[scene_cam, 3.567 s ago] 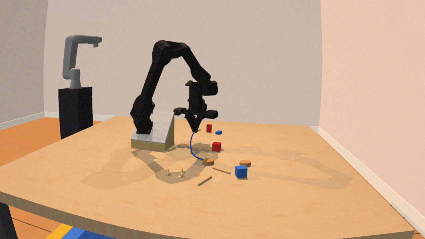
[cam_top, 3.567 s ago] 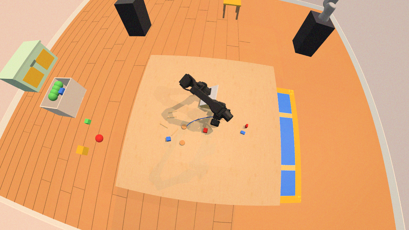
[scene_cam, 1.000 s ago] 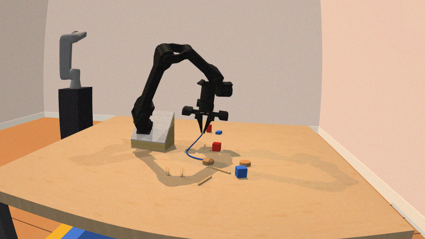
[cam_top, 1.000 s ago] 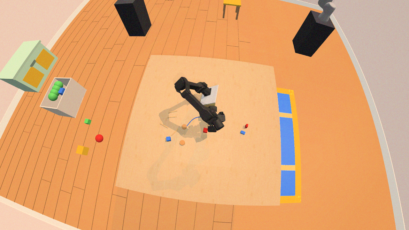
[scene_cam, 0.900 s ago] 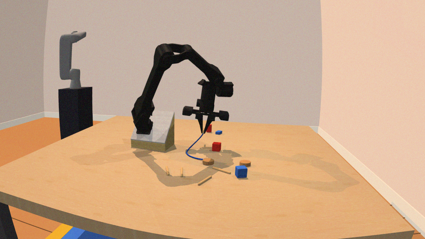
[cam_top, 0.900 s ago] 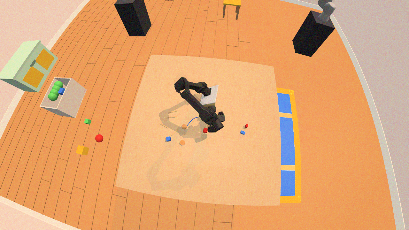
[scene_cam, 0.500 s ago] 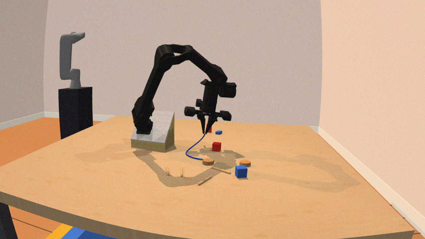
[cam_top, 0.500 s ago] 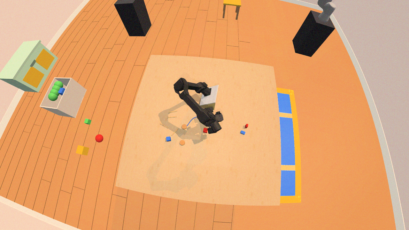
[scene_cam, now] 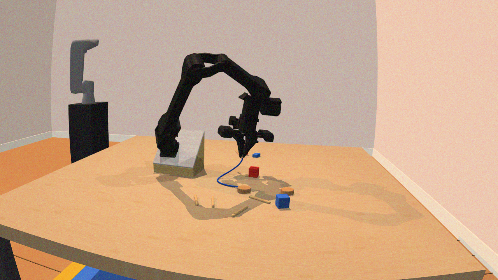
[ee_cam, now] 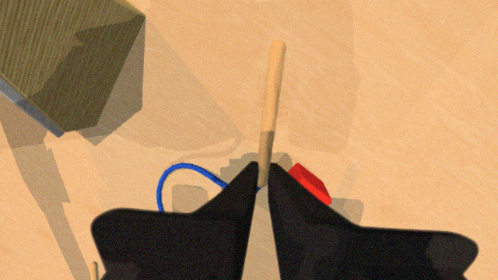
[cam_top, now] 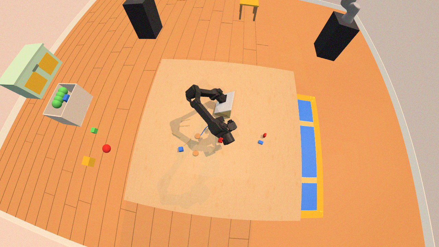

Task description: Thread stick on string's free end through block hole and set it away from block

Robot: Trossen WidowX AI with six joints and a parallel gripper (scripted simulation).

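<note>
My gripper tip is 50 mm short of the red cube, 20 mm to the left of it and 40 mm above it. Also, from my gripper tip: thin wooden stick 10 mm behind, 10 mm to the left; small red block 40 mm behind, 310 mm to the left, 40 mm below; small blue piece 20 mm ahead, 280 mm to the left, 50 mm below.
</note>
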